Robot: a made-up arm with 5 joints. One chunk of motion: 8 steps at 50 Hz.
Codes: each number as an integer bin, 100 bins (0 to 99) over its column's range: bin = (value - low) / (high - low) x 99, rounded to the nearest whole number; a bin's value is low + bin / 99 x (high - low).
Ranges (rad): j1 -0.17..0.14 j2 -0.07..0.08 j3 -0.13..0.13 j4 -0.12..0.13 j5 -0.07..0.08
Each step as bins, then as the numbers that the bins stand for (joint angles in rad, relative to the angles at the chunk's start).
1 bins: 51 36 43 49 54
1 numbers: -0.0103 -0.0155 -0.0171 0.0037 0.0118
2 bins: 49 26 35 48 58
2 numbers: -0.0166 -0.0306 -0.0381 0.0012 0.0179
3 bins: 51 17 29 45 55
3 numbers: -0.0103 -0.0442 -0.0538 -0.0064 0.0133
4 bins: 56 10 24 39 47
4 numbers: 0.0054 -0.0548 -0.0670 -0.0215 0.0012
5 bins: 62 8 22 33 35
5 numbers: 0.0241 -0.0579 -0.0722 -0.0367 -0.0170
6 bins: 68 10 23 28 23
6 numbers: 0.0429 -0.0548 -0.0696 -0.0493 -0.0352
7 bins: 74 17 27 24 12
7 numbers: 0.0617 -0.0442 -0.0591 -0.0594 -0.0518
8 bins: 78 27 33 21 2
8 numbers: 0.0742 -0.0291 -0.0433 -0.0670 -0.0670
